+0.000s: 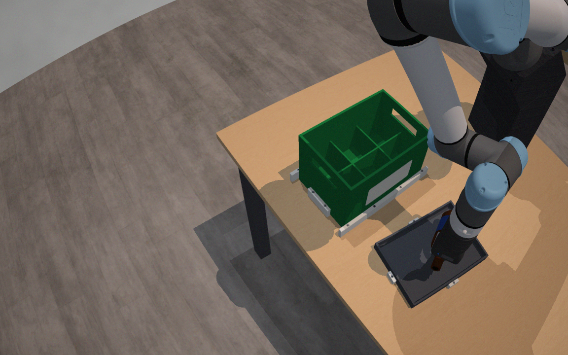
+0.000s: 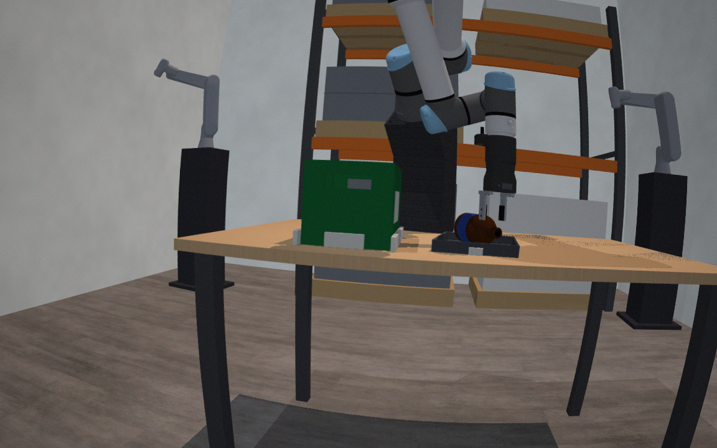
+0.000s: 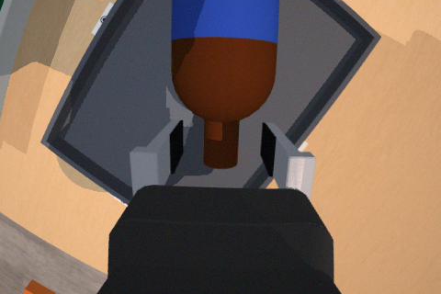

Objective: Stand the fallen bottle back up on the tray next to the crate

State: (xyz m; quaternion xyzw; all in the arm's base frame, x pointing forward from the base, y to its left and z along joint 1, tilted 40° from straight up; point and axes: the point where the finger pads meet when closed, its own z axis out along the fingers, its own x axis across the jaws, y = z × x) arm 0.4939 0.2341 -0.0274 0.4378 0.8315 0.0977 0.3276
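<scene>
Right now my hand is 4 cm past the brown bottle, 4 cm above it and 3 cm to the left of it. Also, from my hand: green crate: 32 cm to the right, 2 cm ahead; then dark grey tray: 7 cm below, 3 cm to the right, 1 cm behind.
</scene>
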